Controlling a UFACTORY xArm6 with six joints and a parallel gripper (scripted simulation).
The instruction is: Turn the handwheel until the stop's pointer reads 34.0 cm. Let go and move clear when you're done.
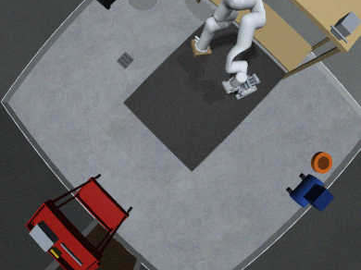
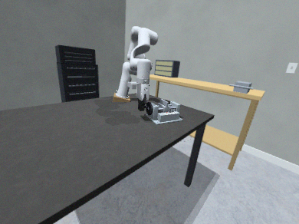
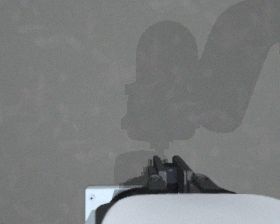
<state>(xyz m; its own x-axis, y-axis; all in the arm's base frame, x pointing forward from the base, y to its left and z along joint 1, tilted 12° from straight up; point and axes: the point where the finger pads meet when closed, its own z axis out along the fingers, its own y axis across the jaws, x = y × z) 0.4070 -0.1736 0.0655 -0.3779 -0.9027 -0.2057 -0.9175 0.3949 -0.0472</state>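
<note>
The sliding stop is 120 mm to the left of my hand, 90 mm ahead of it and 10 mm above it. The rest, counted from my hand: upright knob (10 mm to the left); then handwheel (20 mm to the left, 20 mm ahead).
</note>
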